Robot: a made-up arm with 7 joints. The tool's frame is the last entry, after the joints.
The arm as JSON. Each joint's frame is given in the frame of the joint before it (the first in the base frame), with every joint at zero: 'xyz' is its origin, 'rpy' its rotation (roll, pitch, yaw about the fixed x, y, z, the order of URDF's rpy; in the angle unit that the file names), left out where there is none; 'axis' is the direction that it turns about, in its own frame. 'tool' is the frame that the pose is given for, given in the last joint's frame.
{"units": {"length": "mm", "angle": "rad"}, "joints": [
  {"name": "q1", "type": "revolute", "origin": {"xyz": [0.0, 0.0, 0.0], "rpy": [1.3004, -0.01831, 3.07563]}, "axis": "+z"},
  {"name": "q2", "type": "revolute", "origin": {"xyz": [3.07, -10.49, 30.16], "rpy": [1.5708, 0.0, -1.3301]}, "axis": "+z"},
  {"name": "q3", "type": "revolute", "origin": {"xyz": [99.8, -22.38, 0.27], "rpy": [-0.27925, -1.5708, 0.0]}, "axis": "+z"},
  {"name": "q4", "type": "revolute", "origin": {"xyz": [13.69, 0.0, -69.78], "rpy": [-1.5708, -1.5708, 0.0]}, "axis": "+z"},
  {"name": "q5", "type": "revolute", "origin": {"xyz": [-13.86, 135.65, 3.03], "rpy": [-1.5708, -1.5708, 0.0]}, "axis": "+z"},
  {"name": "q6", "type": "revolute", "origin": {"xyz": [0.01, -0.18, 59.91], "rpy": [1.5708, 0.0, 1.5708]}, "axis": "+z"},
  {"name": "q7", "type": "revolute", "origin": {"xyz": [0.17, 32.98, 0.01], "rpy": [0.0, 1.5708, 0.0]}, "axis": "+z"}
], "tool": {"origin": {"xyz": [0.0, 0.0, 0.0], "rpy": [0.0, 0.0, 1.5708]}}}
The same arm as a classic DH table. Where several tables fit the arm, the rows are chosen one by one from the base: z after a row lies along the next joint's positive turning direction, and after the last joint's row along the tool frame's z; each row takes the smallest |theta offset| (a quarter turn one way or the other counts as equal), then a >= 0, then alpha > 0; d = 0 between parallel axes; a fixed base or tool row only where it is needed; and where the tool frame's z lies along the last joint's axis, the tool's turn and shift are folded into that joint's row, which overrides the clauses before.
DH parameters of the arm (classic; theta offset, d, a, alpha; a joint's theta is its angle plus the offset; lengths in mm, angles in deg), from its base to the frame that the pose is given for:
base (fixed): -4.07 0 0 -74.51
q1: -75.12 30.2 -10.9 -90
q2: 74 -0.2 -6 90
q3: 90 -171.9 13.7 -90
q4: 90 3 13.9 90
q5: 0 195.6 0.2 -90
q6: -90 0 33 90
q7: 0 0.2 0 0

